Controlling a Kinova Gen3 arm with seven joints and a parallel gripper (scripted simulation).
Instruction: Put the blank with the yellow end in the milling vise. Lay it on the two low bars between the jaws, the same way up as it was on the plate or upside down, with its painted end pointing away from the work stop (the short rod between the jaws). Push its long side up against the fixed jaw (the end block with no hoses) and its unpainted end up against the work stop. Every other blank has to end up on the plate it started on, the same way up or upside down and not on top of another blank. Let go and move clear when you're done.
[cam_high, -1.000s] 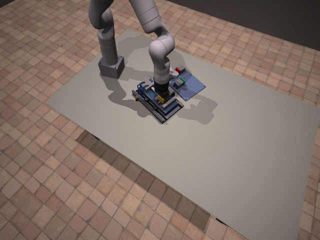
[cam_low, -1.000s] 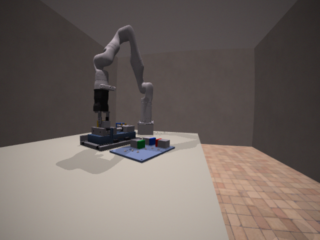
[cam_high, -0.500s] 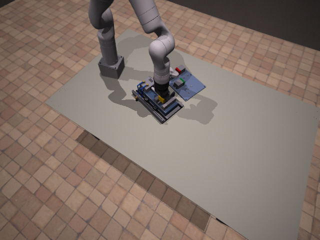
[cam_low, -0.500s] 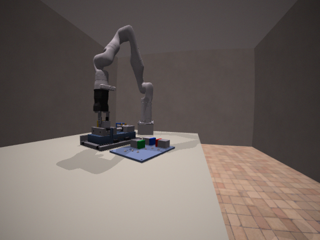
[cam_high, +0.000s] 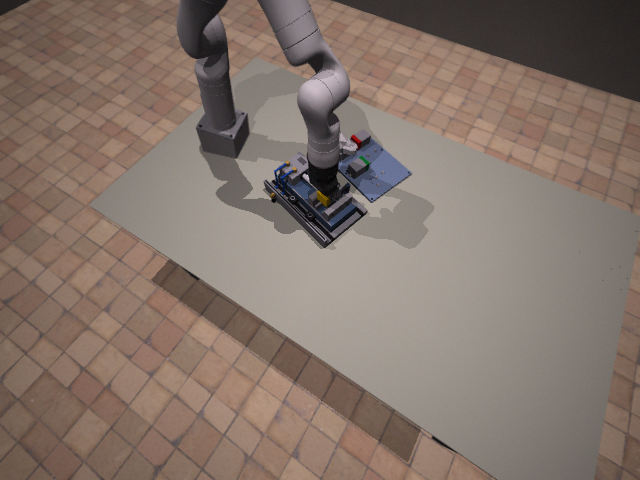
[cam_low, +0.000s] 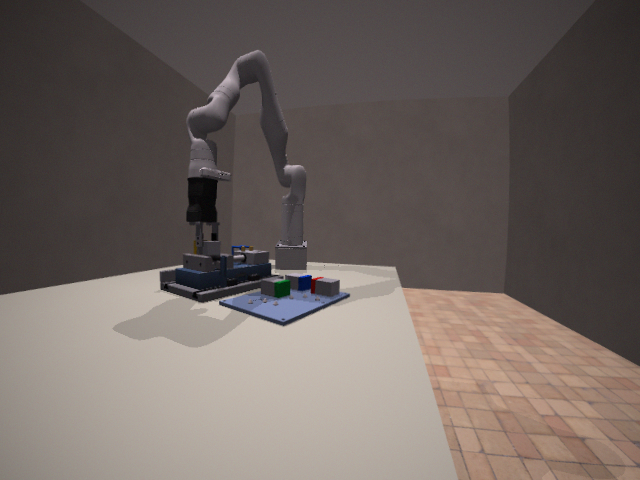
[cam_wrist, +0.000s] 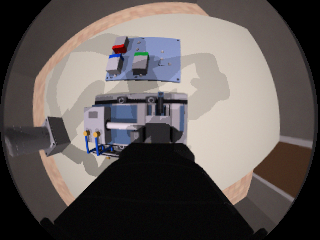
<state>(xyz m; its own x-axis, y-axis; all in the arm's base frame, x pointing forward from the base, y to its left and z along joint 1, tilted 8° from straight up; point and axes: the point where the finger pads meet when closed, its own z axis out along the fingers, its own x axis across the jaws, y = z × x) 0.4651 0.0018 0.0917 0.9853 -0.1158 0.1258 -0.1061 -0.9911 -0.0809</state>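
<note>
My hand is 20 mm above the yellow-ended blank. Round my hand: green-ended blank (200 mm to the left, 110 mm below, 30 mm behind); fixed jaw (60 mm below, 40 mm ahead); milling vise (100 mm below, 60 mm behind, 10 mm to the left).
</note>
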